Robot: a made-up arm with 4 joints.
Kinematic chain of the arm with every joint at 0, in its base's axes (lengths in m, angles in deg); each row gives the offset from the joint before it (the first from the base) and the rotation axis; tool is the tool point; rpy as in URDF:
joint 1: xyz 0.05 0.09 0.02 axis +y
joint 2: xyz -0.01 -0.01 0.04 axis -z
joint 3: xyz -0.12 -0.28 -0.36 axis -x
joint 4: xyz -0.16 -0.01 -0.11 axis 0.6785 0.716 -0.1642
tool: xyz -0.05 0.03 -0.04 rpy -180 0 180
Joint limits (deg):
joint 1: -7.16..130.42
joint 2: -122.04..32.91
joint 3: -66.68..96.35
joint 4: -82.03..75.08
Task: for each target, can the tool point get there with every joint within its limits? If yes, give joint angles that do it. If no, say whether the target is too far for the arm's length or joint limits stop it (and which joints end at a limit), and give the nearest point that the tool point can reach.
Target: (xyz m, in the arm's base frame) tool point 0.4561 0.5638 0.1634
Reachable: no: joint limits stop it (at a limit: joint 1, joint 2, joint 3, joint 4) | nearest point 0.5863 0.0895 -0.1716 | short by 0.595 m
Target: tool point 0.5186 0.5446 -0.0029
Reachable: no: joint limits stop it (at a limit: joint 1, joint 2, joint 3, joint 4) | nearest point 0.5863 0.0895 -0.1716 | short by 0.490 m
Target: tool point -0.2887 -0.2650 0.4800
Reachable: yes | joints 111.40 2.17 14.63 -65.59
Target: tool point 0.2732 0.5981 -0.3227
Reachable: no: joint limits stop it (at a limit: joint 2, joint 3, joint 4) | nearest point 0.3608 0.0895 -0.4572 | short by 0.533 m
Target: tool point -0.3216 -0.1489 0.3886
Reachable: yes | joints 94.81 -1.62 -16.44 47.75
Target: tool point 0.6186 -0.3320 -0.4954
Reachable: no: too far | nearest point 0.4843 -0.2361 -0.3785 | short by 0.202 m
